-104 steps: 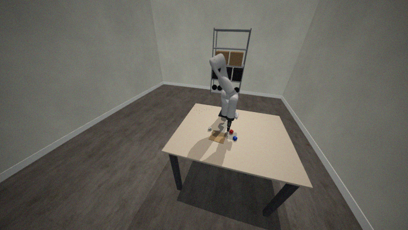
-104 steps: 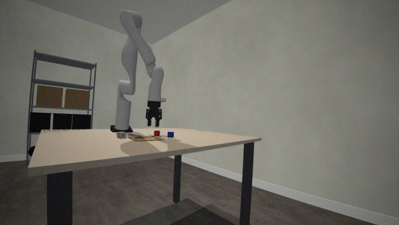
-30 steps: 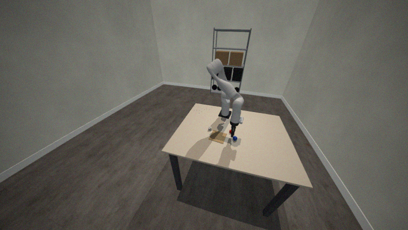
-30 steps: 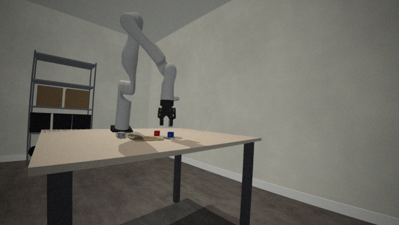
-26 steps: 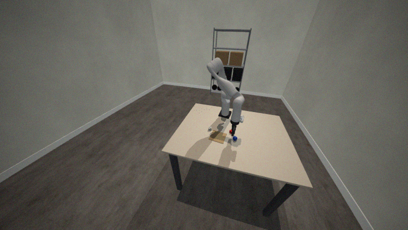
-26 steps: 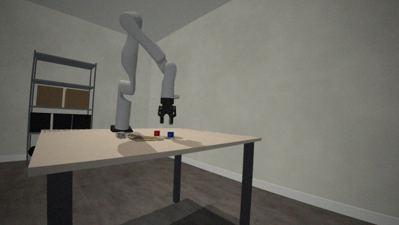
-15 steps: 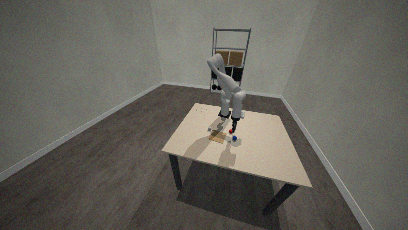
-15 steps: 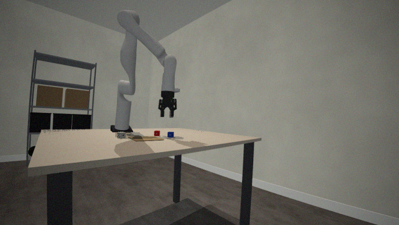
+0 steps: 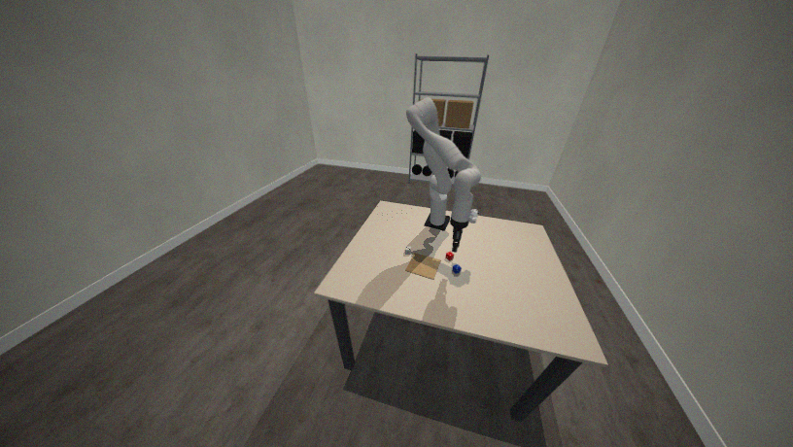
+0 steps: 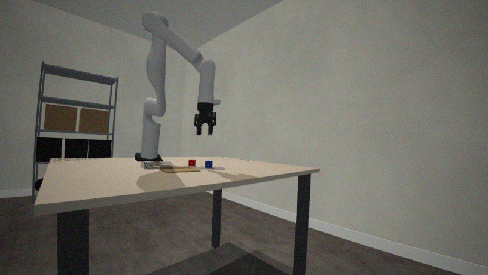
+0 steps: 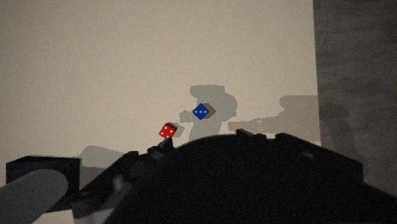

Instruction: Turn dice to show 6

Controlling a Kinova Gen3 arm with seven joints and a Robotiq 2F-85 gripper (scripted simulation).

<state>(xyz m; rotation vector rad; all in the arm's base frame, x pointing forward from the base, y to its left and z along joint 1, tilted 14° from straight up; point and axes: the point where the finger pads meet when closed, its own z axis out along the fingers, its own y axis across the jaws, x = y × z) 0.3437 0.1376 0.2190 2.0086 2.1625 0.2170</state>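
Now: hand 5 cm past the white die, 23 cm to the left of it and 14 cm above it. Also, from my hand: tan mat (2 cm ahead, 13 cm to the right, 16 cm below); blue die (3 cm to the left, 14 cm below); red die (8 cm behind, 1 cm to the right, 14 cm below).
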